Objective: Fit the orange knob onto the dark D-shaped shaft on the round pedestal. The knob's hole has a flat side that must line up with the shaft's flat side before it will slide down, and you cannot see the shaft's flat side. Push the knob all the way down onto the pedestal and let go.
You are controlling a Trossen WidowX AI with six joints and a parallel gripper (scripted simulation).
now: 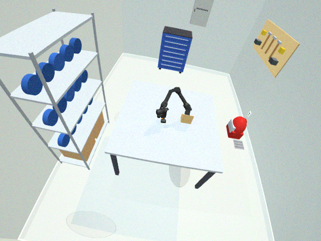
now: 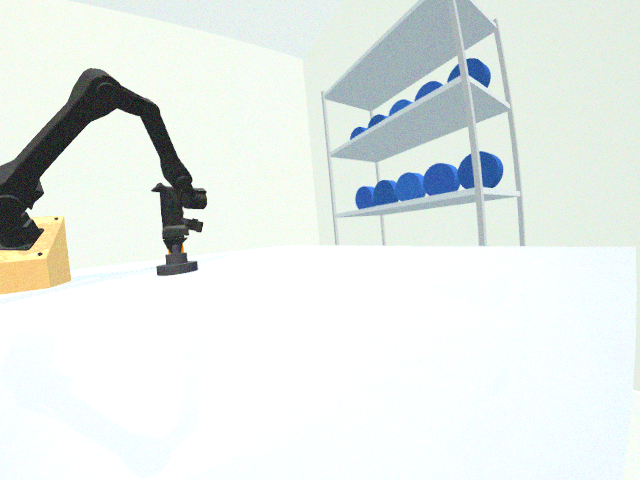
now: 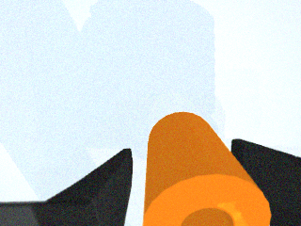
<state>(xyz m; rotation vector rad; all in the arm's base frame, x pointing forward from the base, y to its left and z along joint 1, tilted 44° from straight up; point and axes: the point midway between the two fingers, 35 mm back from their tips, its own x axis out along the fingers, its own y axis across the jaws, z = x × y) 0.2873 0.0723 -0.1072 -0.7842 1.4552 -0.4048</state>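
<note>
My gripper tip is now 17 cm to the left of the round pedestal, 3 cm short of it and 2 cm below it. Round my gripper tip: orange knob 2 cm above.
</note>
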